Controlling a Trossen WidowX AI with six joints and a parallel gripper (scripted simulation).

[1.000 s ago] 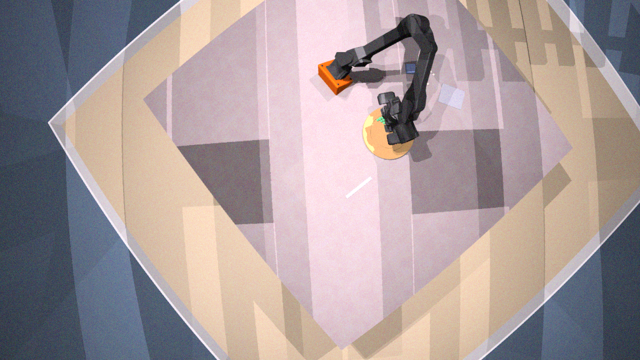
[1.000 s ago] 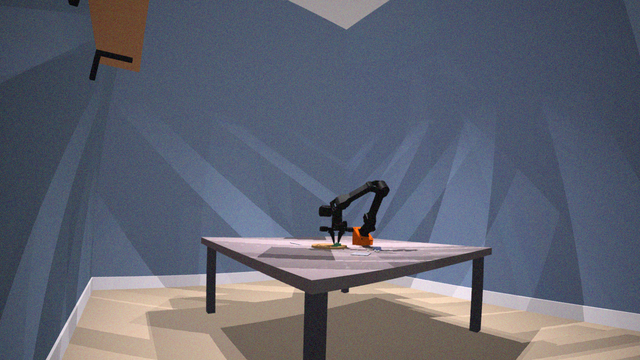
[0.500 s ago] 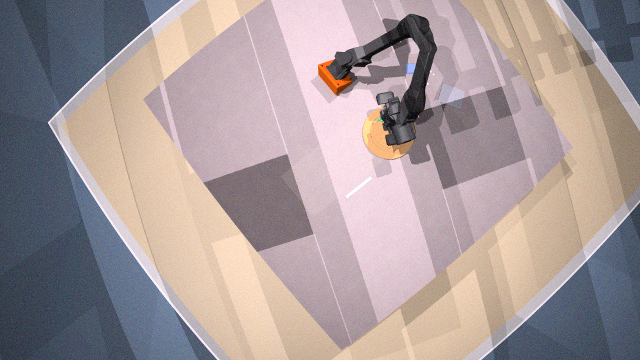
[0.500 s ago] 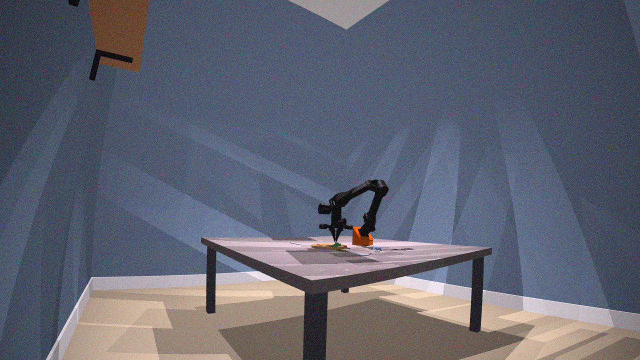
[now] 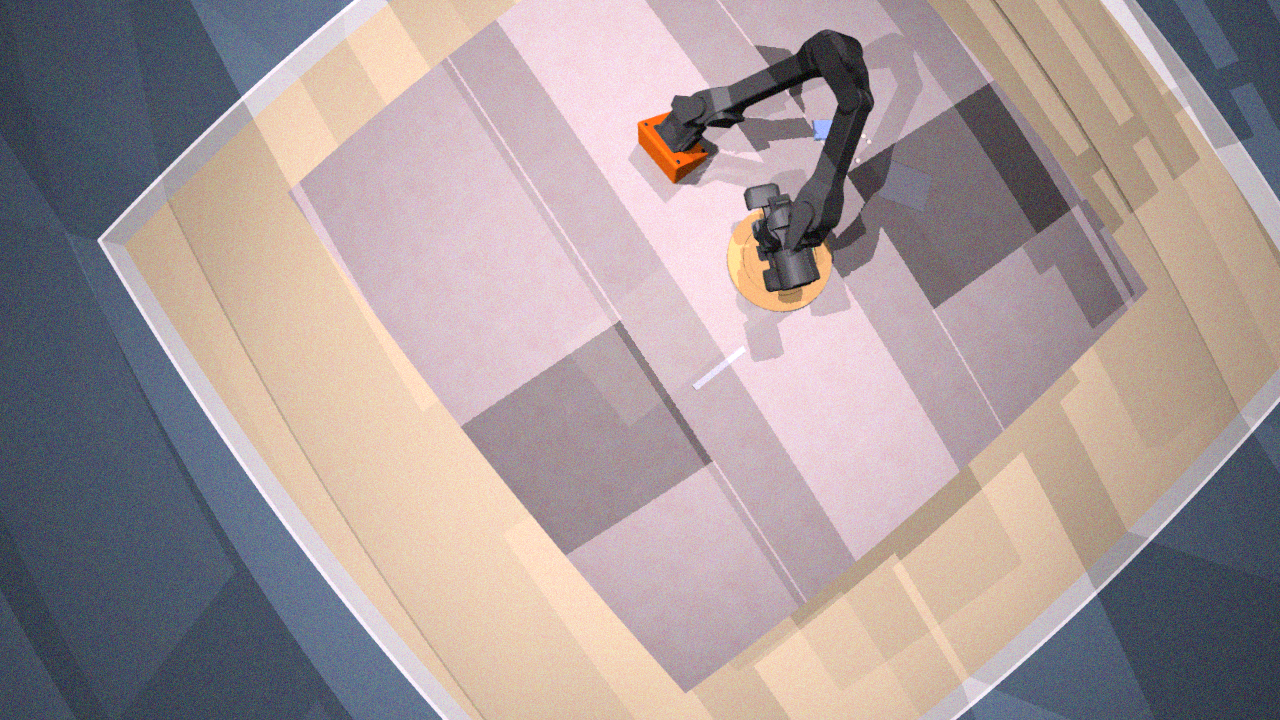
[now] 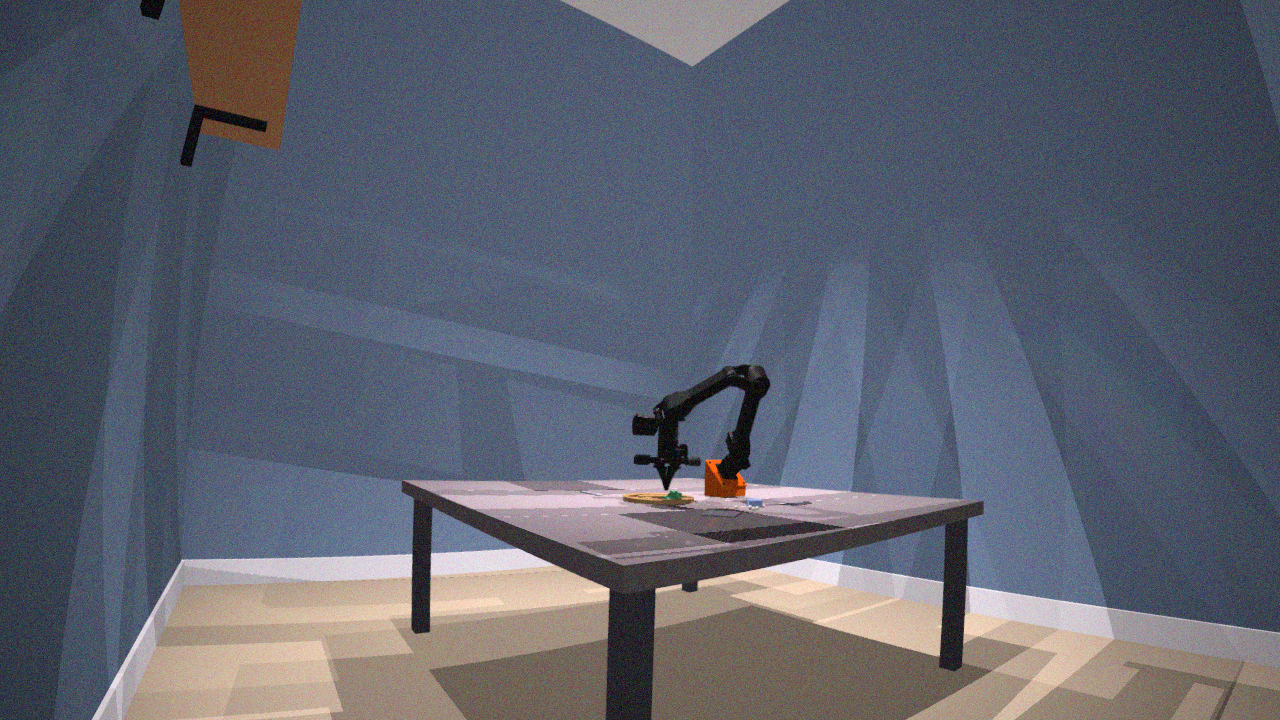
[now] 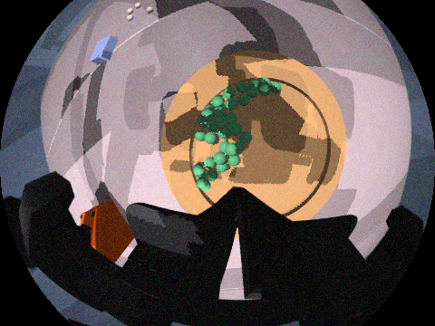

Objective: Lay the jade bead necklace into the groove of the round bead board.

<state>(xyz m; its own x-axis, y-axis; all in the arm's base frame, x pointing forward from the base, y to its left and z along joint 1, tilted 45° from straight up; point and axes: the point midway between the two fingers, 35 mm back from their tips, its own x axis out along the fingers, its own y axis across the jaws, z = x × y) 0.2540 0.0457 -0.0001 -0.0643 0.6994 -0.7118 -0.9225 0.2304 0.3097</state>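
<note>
Right now my gripper tip is 40 mm short of the round tan bead board, 10 mm to the right of it and 20 mm above it. The rest, counted from my gripper tip: white strip (140 mm ahead, 200 mm to the right, 20 mm below); pale square sheet (60 mm ahead, 320 mm to the left, 30 mm below); blue cube (120 mm behind, 240 mm to the left, 20 mm below).
</note>
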